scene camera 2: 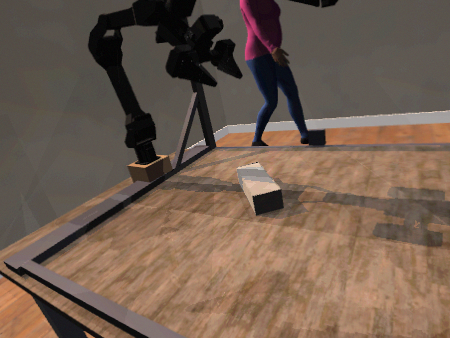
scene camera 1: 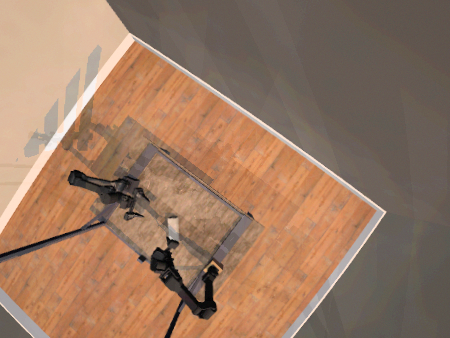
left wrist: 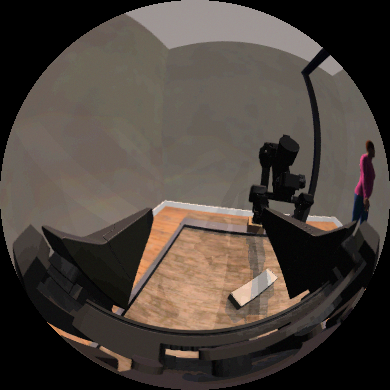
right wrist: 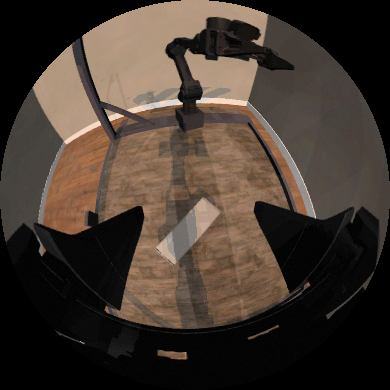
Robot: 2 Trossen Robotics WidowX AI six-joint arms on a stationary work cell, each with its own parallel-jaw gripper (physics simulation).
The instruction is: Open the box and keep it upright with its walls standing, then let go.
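Pixels of known places: left gripper, fingertip midpoint: (scene camera 1: 146, 209) (left wrist: 209, 213) (right wrist: 281, 59); right gripper, fingertip midpoint: (scene camera 2: 229, 81) (scene camera 1: 162, 242) (right wrist: 200, 209); left arm's base, origin of the base link: (scene camera 1: 126, 184) (right wrist: 188, 110); right arm's base, origin of the base link: (scene camera 2: 147, 160) (scene camera 1: 213, 270) (left wrist: 256, 220).
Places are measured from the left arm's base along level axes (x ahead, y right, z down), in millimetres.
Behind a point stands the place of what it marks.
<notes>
The box (scene camera 1: 172, 228) @[x 442, y 184, z 32 mm] (scene camera 2: 260, 187) @[x 428, y 143, z 32 mm] (left wrist: 254, 288) @[x 437, y 190, z 33 mm] (right wrist: 189, 231) @[x 453, y 200, z 32 mm] is a long, low block with a pale top and a dark end face. It lies flat on the table, and no raised wall or flap can be made out on it. My right gripper (scene camera 2: 228, 80) @[x 466, y 193, z -200 mm] (right wrist: 200, 209) @[x 466, y 193, z -200 mm] is open and empty, tilted downward above the table near the box and apart from it. In scene camera 1 its fingers are partly hidden under its own wrist. My left gripper (scene camera 1: 145, 208) @[x 351, y 0, z -317 mm] (left wrist: 209, 213) @[x 351, y 0, z -317 mm] is open and empty, high over the far-left part of the table in scene camera 1, well away from the box.
The table (scene camera 1: 185, 192) @[x 428, y -95, z 79 mm] (scene camera 2: 200, 280) @[x 502, y -87, z 79 mm] (left wrist: 190, 270) @[x 576, y -27, z 79 mm] (right wrist: 240, 165) @[x 315, y -75, z 79 mm] has a raised grey frame along its edges. Dark upright posts (scene camera 2: 202, 112) @[x 705, y 598, z -78 mm] (left wrist: 316, 135) @[x 702, y 604, z -524 mm] (right wrist: 91, 90) @[x -102, y 375, z -232 mm] stand at its side. A person in a pink top (scene camera 2: 262, 30) (left wrist: 366, 175) stands beyond the table.
</notes>
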